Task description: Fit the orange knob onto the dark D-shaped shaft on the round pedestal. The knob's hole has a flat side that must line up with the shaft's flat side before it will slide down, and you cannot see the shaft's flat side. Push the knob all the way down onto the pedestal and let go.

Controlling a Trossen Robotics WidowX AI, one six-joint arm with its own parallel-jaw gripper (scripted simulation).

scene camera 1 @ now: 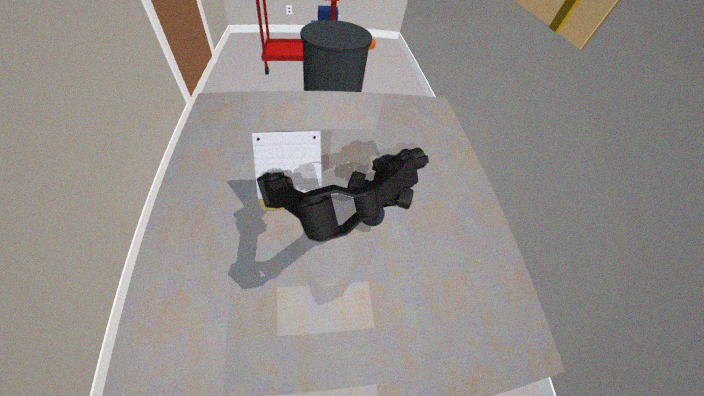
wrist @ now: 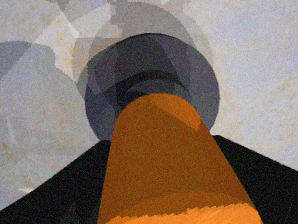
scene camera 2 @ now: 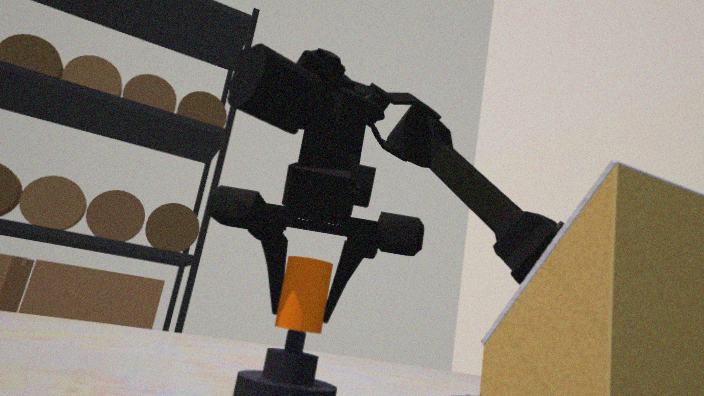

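The wrist view shows an orange knob, and so does scene camera 2. On the orange knob, [wrist: 162,156] is the same spot as [scene camera 2: 310,273].
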